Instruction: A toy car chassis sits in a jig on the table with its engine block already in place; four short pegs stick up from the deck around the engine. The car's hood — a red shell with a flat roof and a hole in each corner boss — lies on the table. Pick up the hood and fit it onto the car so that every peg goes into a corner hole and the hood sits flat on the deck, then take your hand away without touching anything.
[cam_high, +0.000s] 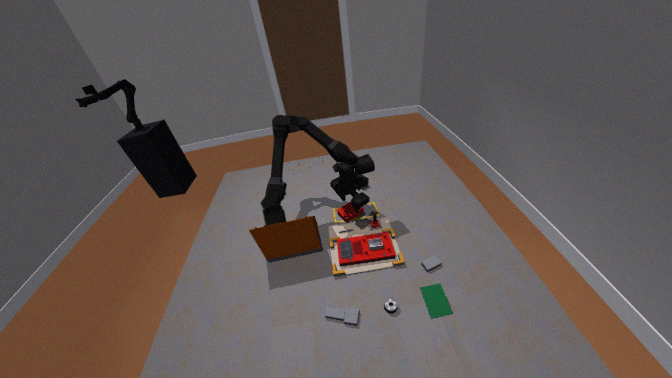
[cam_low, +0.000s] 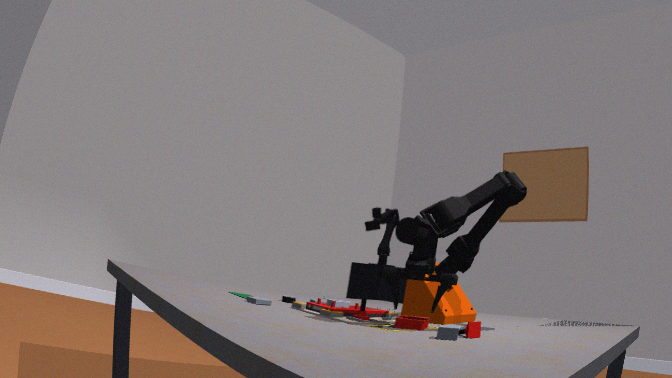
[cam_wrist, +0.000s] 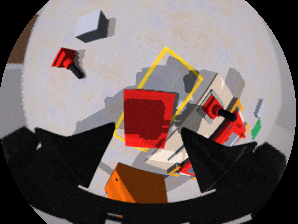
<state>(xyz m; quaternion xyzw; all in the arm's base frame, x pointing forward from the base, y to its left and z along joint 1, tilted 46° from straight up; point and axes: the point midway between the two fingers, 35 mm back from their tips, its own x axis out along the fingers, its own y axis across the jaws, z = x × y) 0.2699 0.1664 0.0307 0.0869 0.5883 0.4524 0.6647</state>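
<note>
Now: gripper tip 3 cm above the red hood. The rest, counted from my gripper tip: grey engine block 20 cm to the right, 6 cm ahead, 2 cm below; then green plate 43 cm to the right, 21 cm ahead, 4 cm below; then jig 19 cm to the right, 3 cm below, 3 cm ahead.
</note>
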